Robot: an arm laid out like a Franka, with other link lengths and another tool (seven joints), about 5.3 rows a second.
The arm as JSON. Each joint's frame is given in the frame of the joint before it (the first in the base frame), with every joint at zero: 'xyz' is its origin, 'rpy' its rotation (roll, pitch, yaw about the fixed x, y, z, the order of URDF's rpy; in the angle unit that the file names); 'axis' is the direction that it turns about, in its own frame. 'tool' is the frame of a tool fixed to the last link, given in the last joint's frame.
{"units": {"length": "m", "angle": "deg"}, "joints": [
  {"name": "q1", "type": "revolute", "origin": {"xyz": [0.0, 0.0, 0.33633], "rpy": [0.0, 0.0, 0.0]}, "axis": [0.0, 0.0, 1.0]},
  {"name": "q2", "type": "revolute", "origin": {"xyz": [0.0, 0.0, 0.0], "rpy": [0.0, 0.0, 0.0]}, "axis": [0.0, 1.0, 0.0]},
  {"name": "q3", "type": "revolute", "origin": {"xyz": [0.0, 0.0, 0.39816], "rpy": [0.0, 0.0, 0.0]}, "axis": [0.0, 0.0, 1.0]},
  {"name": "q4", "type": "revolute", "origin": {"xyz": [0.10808, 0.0, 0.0], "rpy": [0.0, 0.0, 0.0]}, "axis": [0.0, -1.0, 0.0]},
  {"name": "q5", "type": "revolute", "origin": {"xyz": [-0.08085, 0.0, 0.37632], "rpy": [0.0, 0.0, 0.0]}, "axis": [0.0, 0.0, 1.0]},
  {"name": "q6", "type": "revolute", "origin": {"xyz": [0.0, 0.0, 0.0], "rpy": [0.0, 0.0, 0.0]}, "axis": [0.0, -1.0, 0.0]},
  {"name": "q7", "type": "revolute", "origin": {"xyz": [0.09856, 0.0, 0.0], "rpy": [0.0, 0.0, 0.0]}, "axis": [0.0, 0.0, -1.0]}
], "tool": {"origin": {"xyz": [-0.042, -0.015, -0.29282], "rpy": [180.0, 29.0, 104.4]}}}
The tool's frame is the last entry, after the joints.
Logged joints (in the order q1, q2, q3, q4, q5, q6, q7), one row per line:
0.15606 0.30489 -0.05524 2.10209 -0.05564 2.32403 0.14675
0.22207 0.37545 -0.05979 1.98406 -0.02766 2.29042 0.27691
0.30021 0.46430 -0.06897 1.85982 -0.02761 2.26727 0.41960
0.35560 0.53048 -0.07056 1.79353 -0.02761 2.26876 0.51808
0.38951 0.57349 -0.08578 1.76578 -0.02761 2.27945 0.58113
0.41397 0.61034 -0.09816 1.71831 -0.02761 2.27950 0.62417
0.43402 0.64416 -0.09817 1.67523 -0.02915 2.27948 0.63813
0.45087 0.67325 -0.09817 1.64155 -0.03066 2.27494 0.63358
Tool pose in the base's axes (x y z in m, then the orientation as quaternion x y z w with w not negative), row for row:
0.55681 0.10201 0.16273 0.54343 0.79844 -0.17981 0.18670
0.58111 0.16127 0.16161 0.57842 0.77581 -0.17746 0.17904
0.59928 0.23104 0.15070 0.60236 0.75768 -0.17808 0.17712
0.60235 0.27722 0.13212 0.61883 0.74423 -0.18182 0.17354
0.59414 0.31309 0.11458 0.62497 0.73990 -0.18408 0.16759
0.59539 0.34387 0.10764 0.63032 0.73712 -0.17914 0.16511
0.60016 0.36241 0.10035 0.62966 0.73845 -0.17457 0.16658
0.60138 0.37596 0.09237 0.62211 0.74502 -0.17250 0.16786
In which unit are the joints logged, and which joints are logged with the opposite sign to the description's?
The joints are logged in radians. Opposite sign: q3, q4.
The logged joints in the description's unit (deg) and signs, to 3 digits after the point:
8.942 17.469 3.165 -120.441 -3.188 133.157 8.408
12.724 21.512 3.426 -113.678 -1.585 131.231 15.866
17.201 26.602 3.952 -106.560 -1.582 129.905 24.041
20.374 30.394 4.043 -102.762 -1.582 129.990 29.684
22.317 32.859 4.915 -101.172 -1.582 130.603 33.296
23.719 34.970 5.624 -98.452 -1.582 130.606 35.762
24.868 36.908 5.625 -95.984 -1.670 130.605 36.562
25.833 38.574 5.625 -94.054 -1.757 130.344 36.301

